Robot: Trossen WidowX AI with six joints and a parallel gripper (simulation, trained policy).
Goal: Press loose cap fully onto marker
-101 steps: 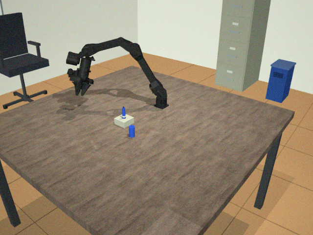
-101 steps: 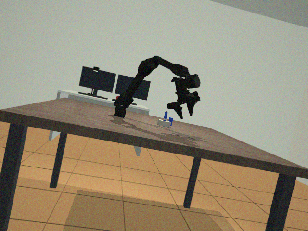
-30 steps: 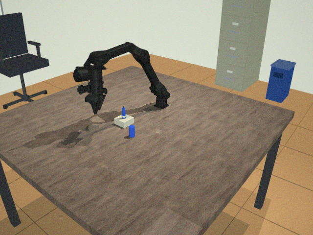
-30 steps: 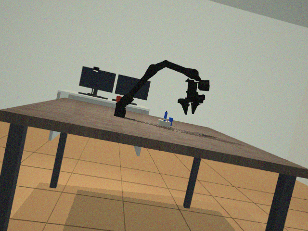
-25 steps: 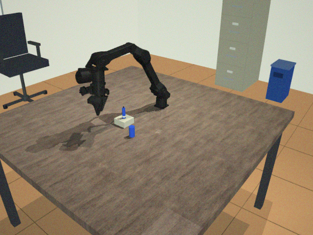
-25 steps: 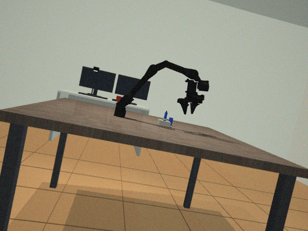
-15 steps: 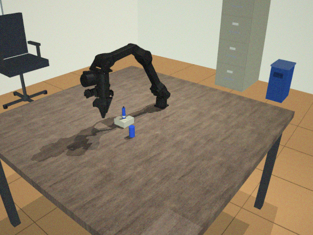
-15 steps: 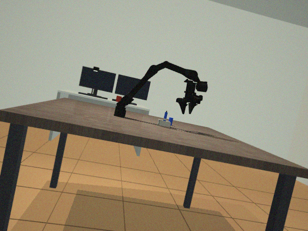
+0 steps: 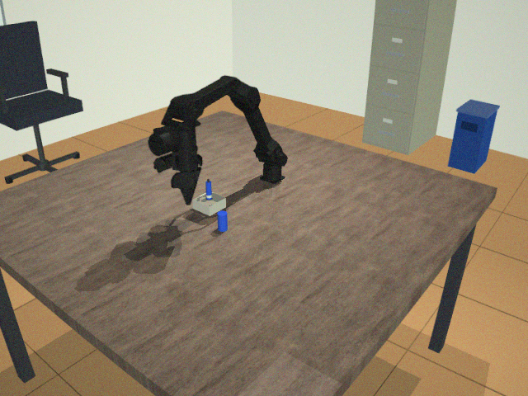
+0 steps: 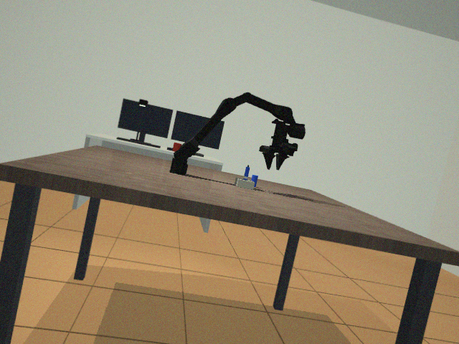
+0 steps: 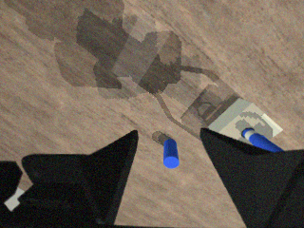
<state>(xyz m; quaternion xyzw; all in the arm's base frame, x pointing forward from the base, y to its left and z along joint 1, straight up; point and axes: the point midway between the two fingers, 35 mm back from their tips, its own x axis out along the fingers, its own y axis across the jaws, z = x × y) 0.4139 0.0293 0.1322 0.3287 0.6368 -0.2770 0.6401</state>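
Right now my gripper tip is 7 cm above the blue cap, 6 cm to the right of it and 6 cm past it. From my gripper tip the other things lie so: white holder block (12 cm behind, 8 cm below, 5 cm to the right).
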